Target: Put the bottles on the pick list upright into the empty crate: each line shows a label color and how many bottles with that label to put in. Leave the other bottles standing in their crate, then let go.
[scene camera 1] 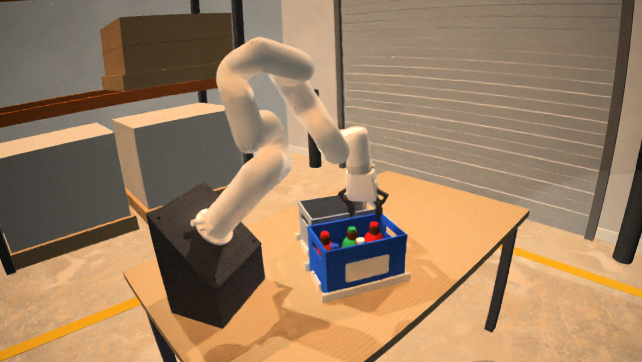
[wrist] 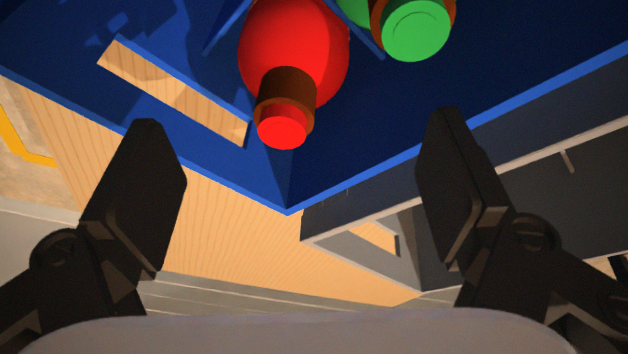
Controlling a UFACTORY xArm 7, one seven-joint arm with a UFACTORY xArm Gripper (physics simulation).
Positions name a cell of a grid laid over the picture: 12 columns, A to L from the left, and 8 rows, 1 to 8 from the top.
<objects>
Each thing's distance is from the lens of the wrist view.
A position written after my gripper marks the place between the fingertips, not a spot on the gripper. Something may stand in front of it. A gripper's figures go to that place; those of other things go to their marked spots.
my gripper (wrist: F4): 0.11 m
red bottle (wrist: F2): 0.19 m
</objects>
